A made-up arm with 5 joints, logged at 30 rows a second.
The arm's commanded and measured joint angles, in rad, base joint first. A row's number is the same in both.
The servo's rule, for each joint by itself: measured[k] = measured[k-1] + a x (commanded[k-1-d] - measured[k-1]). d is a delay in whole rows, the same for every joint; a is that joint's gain. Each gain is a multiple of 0.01, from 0.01 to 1. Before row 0 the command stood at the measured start. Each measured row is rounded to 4 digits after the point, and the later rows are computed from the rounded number. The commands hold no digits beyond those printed.
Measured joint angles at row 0: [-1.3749 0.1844 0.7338 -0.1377 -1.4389]
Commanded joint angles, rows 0 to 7: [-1.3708 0.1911 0.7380 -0.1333 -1.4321]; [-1.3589 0.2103 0.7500 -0.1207 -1.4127]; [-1.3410 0.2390 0.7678 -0.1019 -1.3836]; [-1.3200 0.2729 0.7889 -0.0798 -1.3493]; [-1.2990 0.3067 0.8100 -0.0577 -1.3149]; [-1.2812 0.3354 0.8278 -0.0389 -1.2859]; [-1.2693 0.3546 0.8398 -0.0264 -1.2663]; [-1.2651 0.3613 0.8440 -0.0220 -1.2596]
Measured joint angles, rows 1 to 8: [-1.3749 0.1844 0.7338 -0.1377 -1.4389]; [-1.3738 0.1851 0.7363 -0.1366 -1.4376]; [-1.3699 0.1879 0.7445 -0.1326 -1.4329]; [-1.3624 0.1935 0.7585 -0.1249 -1.4235]; [-1.3514 0.2022 0.7767 -0.1136 -1.4094]; [-1.3378 0.2137 0.7967 -0.0996 -1.3914]; [-1.3231 0.2271 0.8154 -0.0844 -1.3714]; [-1.3091 0.2411 0.8300 -0.0699 -1.3514]
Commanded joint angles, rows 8 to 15: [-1.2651 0.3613 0.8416 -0.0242 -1.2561]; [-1.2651 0.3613 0.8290 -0.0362 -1.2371]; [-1.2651 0.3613 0.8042 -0.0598 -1.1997]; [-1.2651 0.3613 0.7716 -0.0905 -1.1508]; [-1.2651 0.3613 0.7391 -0.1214 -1.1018]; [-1.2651 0.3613 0.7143 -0.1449 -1.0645]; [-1.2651 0.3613 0.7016 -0.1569 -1.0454]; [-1.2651 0.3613 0.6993 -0.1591 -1.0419]
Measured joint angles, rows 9 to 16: [-1.2977 0.2543 0.8384 -0.0579 -1.3340]; [-1.2892 0.2661 0.8403 -0.0495 -1.3192]; [-1.2829 0.2766 0.8335 -0.0462 -1.3036]; [-1.2783 0.2859 0.8159 -0.0496 -1.2839]; [-1.2749 0.2942 0.7893 -0.0598 -1.2586]; [-1.2724 0.3016 0.7592 -0.0752 -1.2288]; [-1.2705 0.3082 0.7323 -0.0926 -1.1976]; [-1.2691 0.3140 0.7139 -0.1087 -1.1687]
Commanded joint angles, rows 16 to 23: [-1.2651 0.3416 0.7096 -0.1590 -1.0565]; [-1.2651 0.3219 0.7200 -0.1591 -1.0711]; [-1.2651 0.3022 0.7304 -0.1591 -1.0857]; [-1.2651 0.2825 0.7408 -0.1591 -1.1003]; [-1.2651 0.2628 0.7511 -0.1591 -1.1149]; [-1.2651 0.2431 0.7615 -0.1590 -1.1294]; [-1.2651 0.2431 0.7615 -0.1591 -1.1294]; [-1.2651 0.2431 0.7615 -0.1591 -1.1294]
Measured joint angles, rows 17 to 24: [-1.2681 0.3192 0.7051 -0.1213 -1.1446]; [-1.2673 0.3217 0.7078 -0.1307 -1.1279]; [-1.2667 0.3217 0.7151 -0.1378 -1.1171]; [-1.2663 0.3196 0.7243 -0.1431 -1.1111]; [-1.2660 0.3155 0.7342 -0.1471 -1.1090]; [-1.2658 0.3097 0.7443 -0.1501 -1.1101]; [-1.2656 0.3024 0.7546 -0.1523 -1.1138]; [-1.2655 0.2959 0.7587 -0.1540 -1.1168]
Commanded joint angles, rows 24 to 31: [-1.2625 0.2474 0.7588 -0.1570 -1.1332]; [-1.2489 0.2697 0.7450 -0.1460 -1.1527]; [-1.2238 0.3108 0.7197 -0.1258 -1.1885]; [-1.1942 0.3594 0.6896 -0.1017 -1.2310]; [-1.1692 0.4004 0.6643 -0.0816 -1.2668]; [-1.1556 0.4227 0.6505 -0.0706 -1.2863]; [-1.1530 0.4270 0.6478 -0.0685 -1.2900]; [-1.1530 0.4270 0.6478 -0.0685 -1.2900]
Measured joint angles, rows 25 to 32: [-1.2654 0.2901 0.7604 -0.1553 -1.1192]; [-1.2646 0.2854 0.7594 -0.1557 -1.1219]; [-1.2605 0.2837 0.7508 -0.1533 -1.1278]; [-1.2510 0.2867 0.7321 -0.1464 -1.1393]; [-1.2362 0.2947 0.7066 -0.1352 -1.1567]; [-1.2188 0.3063 0.6812 -0.1218 -1.1776]; [-1.2024 0.3191 0.6628 -0.1090 -1.1983]; [-1.1896 0.3310 0.6538 -0.0989 -1.2157]
